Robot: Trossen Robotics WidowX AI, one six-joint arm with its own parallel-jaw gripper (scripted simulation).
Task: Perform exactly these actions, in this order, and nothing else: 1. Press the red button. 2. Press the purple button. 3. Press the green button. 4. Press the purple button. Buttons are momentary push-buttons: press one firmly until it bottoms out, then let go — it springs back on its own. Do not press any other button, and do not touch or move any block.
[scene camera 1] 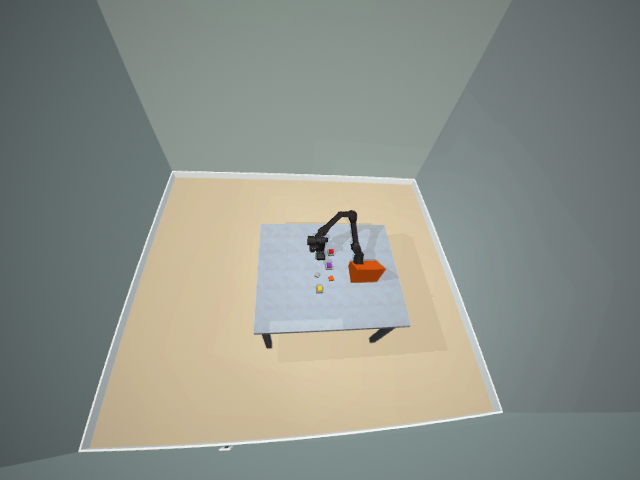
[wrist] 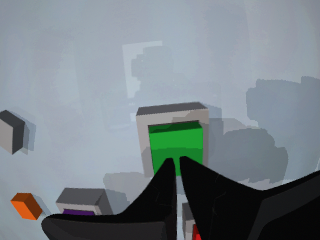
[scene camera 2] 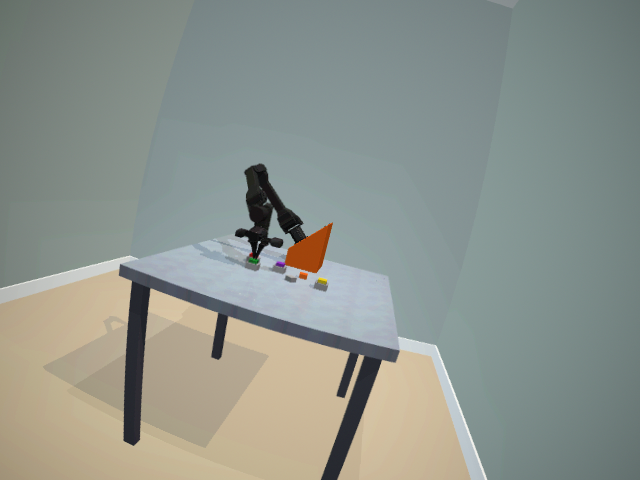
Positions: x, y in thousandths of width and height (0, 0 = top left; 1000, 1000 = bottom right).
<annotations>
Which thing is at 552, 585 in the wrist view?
A green button.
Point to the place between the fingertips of my gripper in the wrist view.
552, 681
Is my gripper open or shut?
Shut.
</annotations>
